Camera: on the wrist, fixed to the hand. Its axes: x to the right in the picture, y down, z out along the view.
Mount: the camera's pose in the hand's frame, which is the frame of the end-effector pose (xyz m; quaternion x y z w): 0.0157 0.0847 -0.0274 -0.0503 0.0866 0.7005 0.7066
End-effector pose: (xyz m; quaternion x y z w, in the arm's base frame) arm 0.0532 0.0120 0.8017 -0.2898 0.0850 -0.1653 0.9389
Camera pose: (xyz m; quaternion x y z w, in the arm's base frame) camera 0.0829 0.0581 0.7298 -0.1781 0.3527 0.5201 0.7573
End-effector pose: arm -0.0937 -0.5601 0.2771 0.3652 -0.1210 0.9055 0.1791
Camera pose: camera -0.1561 -0.6236 0.2614 -0.0859 0.3714 -0.7908 0.4789
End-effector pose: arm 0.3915 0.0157 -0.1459 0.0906 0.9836 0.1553 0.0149
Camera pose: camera 0.3892 0.0895 -0.0937 -0.7388 -0.6250 -0.1775 0.1789
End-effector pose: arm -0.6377 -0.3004 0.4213 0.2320 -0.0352 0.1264 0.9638
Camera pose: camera -0.6443 -0.2115 0.4360 0.0798 -0.1103 0.7828 0.6072
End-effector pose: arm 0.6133 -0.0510 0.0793 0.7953 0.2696 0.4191 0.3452
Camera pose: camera 0.6097 -0.0831 0.1637 -0.6972 0.3578 -0.6204 0.0330
